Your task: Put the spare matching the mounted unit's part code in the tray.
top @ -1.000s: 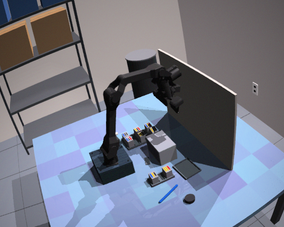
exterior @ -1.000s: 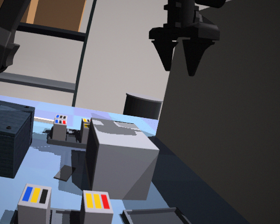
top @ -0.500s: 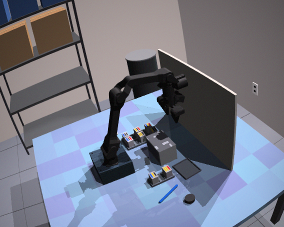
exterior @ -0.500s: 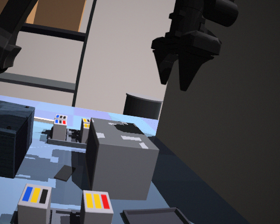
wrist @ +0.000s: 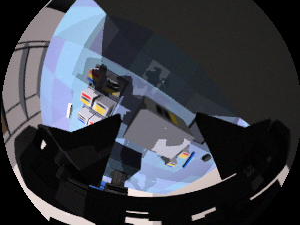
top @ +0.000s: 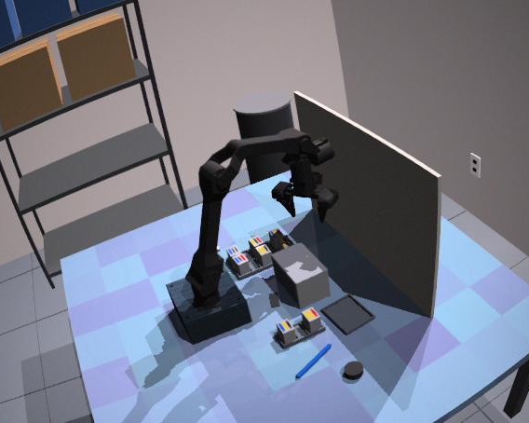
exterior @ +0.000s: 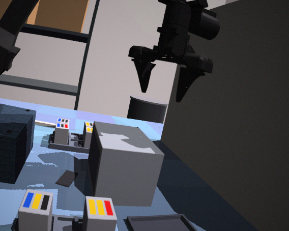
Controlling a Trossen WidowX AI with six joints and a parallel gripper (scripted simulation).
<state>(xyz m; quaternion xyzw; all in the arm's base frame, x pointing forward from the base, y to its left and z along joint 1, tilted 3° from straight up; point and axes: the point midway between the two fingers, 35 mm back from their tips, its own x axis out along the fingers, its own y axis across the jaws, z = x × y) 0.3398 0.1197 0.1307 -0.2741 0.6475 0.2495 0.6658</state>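
Now: gripper tip 13 cm above the grey spare block, 9 cm to the right of it and 6 cm past it. From my gripper tip the other things lie so: flat grey tray 25 cm to the right, 17 cm below, 1 cm ahead; then grey unit 12 cm below, 7 cm to the right, 7 cm behind; then blue pen 38 cm to the right, 17 cm below, 13 cm behind.
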